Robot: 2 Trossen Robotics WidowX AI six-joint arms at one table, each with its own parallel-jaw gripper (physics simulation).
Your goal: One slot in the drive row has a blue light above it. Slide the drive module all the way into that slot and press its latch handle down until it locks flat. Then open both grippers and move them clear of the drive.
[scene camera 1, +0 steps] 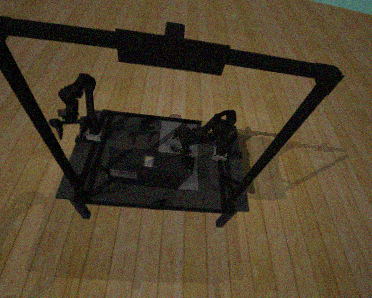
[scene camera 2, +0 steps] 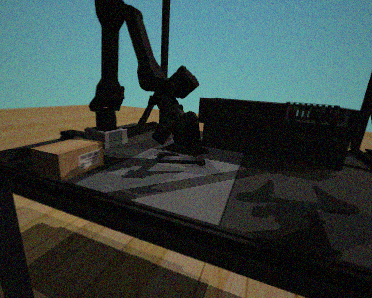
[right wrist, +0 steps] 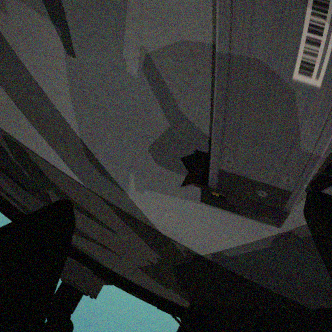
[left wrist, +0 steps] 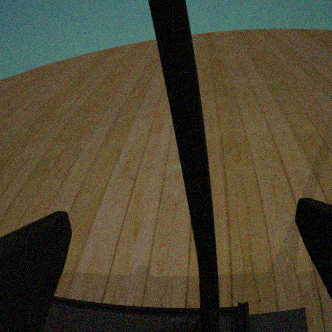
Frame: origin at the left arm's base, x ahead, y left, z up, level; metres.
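Where they show: left gripper, fingertip midpoint: (scene camera 1: 70, 138) (left wrist: 185, 218); right gripper, fingertip midpoint: (scene camera 1: 173, 145) (scene camera 2: 199, 156) (right wrist: 192, 208); left arm's base, origin of the base link: (scene camera 1: 95, 131) (right wrist: 73, 285); right arm's base, origin of the base link: (scene camera 1: 220, 152) (scene camera 2: 106, 128).
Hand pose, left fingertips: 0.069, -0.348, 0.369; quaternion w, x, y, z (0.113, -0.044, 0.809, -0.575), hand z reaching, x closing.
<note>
Each offset is from my left fingertips to the centre of the thing, as dx, dy, dz. "*": to the spot under its first point. Level surfaces: height alone.
The drive module @(+0.540, +0.383, -0.434) (right wrist: 255, 125) is a flat grey metal case with a barcode label and a dark end piece; it lies on the pale mat in the right wrist view. A dark, faintly reddish part sticks out beside that end. My right gripper (right wrist: 192, 208) (scene camera 2: 181, 157) is open, low over the mat, with the module's end showing ahead between its fingers, not gripped. My left gripper (scene camera 1: 57, 129) (left wrist: 185, 218) is open and empty, out past the table's left side. The drive chassis @(+0.341, +0.100, -0.353) (scene camera 1: 162, 172) (scene camera 2: 240, 127) is a long dark box; no blue light shows in these views.
A cardboard box @(+0.732, +0.573, -0.411) (scene camera 2: 75, 156) stands near the table edge in scene camera 2. The pale mat @(dz -0.439) (scene camera 1: 189, 183) (scene camera 2: 192, 200) extends beside the chassis and under my right gripper. A dark overhead frame (scene camera 1: 175, 50) spans the table, and its post @(* +0.016, -0.110, -0.024) (left wrist: 187, 125) crosses the left wrist view.
</note>
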